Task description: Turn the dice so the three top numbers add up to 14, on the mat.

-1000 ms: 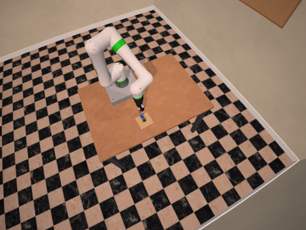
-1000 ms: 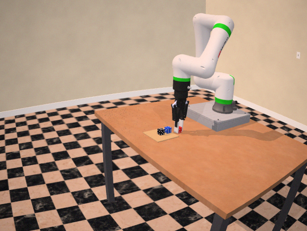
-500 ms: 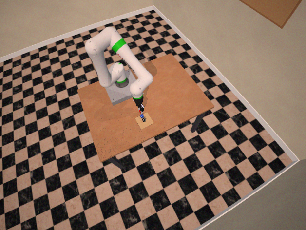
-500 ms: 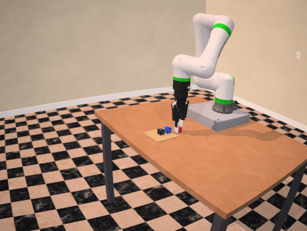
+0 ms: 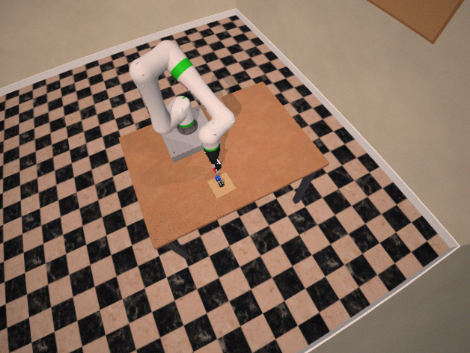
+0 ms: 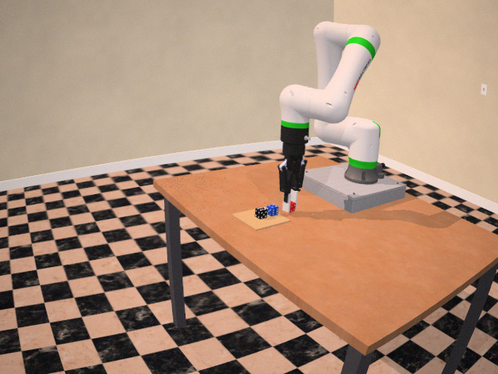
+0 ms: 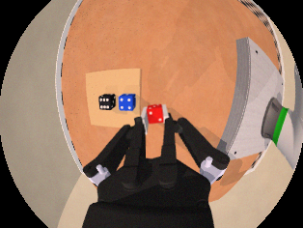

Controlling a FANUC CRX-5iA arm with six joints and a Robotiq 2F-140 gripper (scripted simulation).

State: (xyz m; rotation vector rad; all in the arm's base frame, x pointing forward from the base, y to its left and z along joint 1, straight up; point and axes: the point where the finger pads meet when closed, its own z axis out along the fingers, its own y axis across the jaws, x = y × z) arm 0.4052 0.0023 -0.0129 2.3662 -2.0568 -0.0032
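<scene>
Now: hand 60 mm short of the blue die, 30 mm above it and 20 mm to the left of it. Round my hand: tan mat: 100 mm ahead, 50 mm below, 20 mm to the right; then black die: 100 mm ahead, 30 mm below, 20 mm to the right; then red die: 20 mm below.
</scene>
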